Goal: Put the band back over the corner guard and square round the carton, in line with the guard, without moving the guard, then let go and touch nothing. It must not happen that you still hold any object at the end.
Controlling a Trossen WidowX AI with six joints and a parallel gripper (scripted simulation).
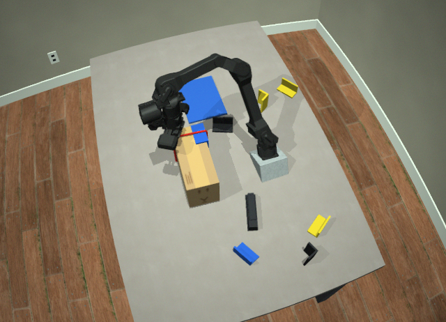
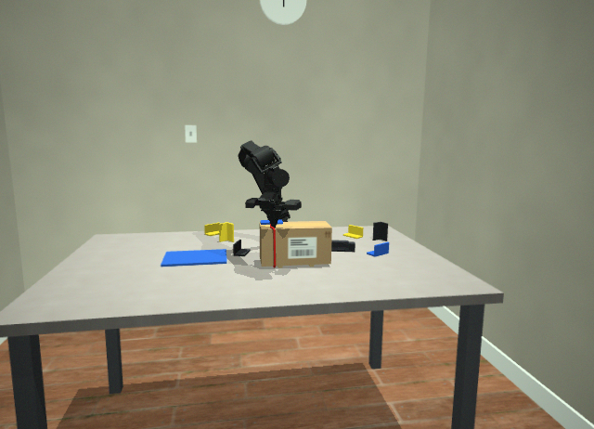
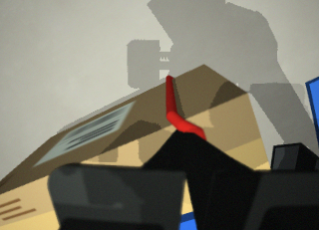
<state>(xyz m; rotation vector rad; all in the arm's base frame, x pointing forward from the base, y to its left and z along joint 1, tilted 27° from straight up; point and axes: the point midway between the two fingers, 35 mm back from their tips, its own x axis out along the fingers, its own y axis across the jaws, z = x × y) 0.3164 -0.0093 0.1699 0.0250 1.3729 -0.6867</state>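
The carton is 10 cm below my hand, 8 cm to the left of it and 5 cm behind it. The rest, counted from my hand: black block: 28 cm to the left, 20 cm behind, 16 cm below; black angle piece: 20 cm behind, 16 cm below, 12 cm to the right; flat blue sheet: 28 cm to the right, 18 cm below, 15 cm behind.
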